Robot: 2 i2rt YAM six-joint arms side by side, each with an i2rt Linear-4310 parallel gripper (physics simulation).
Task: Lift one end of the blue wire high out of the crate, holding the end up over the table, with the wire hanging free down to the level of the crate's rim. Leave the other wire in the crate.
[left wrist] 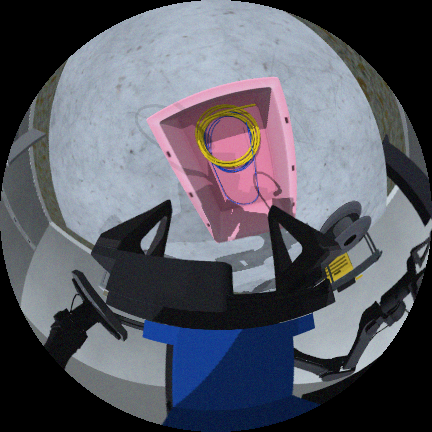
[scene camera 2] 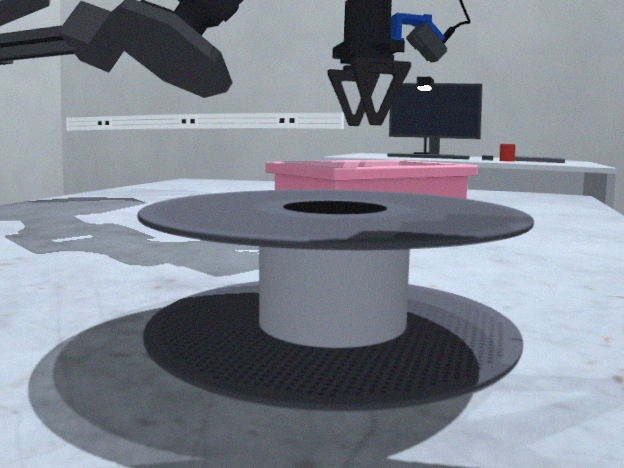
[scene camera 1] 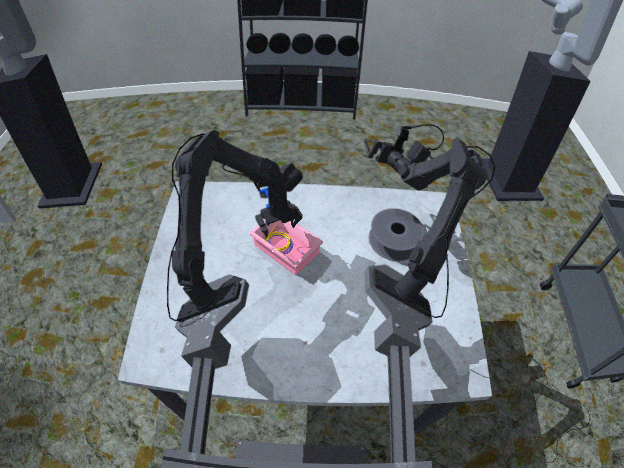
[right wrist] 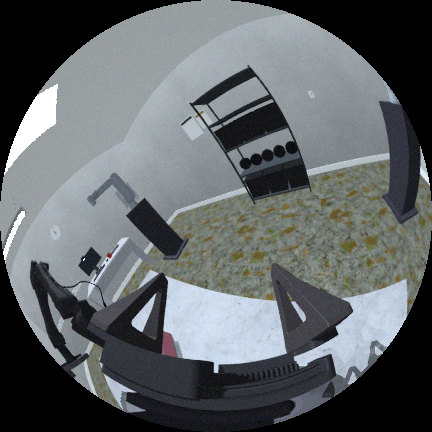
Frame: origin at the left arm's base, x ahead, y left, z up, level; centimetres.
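Where they show: left gripper, fingertip midpoint: (left wrist: 221, 206) (scene camera 2: 364, 125) (scene camera 1: 279, 231); right gripper, fingertip midpoint: (scene camera 1: 374, 141) (right wrist: 216, 275); left arm's base, link origin: (left wrist: 93, 309) (scene camera 1: 208, 303); right arm's base, link origin: (scene camera 1: 401, 294).
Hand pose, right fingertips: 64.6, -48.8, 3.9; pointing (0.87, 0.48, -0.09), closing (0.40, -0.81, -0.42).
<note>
Things, the pixels of their centre, and the offset from my right fingertips, as dx, dy, dz. "*": a spot on its surface instead.
- pink crate, body centre: (scene camera 2: 372, 192) (left wrist: 238, 167) (scene camera 1: 285, 242) (right wrist: 156, 356) -26.8, +30.6, -25.5
- yellow wire, surface spot: (left wrist: 201, 142) * -26.8, +36.5, -27.6
- blue wire, surface spot: (left wrist: 243, 203) * -32.7, +24.8, -27.5
- large grey spool, body centre: (scene camera 2: 334, 268) (left wrist: 345, 231) (scene camera 1: 396, 234) -21.4, -9.6, -25.7
The pink crate (scene camera 1: 274, 255) (scene camera 2: 398, 186) (left wrist: 287, 120) (right wrist: 169, 345) stands on the table. In it the yellow wire (scene camera 1: 289, 240) (left wrist: 201, 142) lies coiled at the far end in the left wrist view, on top of the blue wire (scene camera 1: 288, 250) (left wrist: 243, 203). A loop of the blue wire reaches out of the coil toward the near end; its ends cannot be made out. My left gripper (scene camera 1: 280, 229) (scene camera 2: 364, 123) (left wrist: 221, 206) is open and empty, pointing down above the crate. My right gripper (scene camera 1: 369, 149) (right wrist: 216, 275) is open and empty, raised beyond the table's far edge.
A large grey spool (scene camera 1: 388, 219) (scene camera 2: 332, 297) (left wrist: 330, 222) stands on the table, right of the crate in scene camera 1. A shelf rack (scene camera 1: 302, 58) stands behind the table, and a cart (scene camera 1: 587, 302) at the right. A desk with a monitor (scene camera 2: 435, 110) is in the background.
</note>
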